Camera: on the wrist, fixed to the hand. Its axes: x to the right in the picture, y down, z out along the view.
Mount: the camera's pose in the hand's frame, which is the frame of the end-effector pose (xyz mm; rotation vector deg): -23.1 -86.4 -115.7 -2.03 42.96 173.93
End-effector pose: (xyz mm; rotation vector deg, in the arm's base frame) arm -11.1 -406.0 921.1 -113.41 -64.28 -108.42
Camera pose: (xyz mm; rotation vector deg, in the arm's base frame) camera -152.6 -424.3 888.8 -28.02 85.82 -10.23
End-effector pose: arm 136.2 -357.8 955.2 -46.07 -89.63 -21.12
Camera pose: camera 162.4 -500.7 971.8 -95.23 73.20 77.07
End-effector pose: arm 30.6 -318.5 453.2 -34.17 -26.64 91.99
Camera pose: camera 171.5 -336.1 418.3 49.12 -51.81 -72.58
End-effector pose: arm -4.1 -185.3 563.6 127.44 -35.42 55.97
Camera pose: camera -19.5 -40.5 576.8 47.90 114.46 -77.16
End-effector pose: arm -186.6 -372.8 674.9 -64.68 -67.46 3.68
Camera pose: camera -152.6 -504.7 728.1 -89.63 110.12 91.33
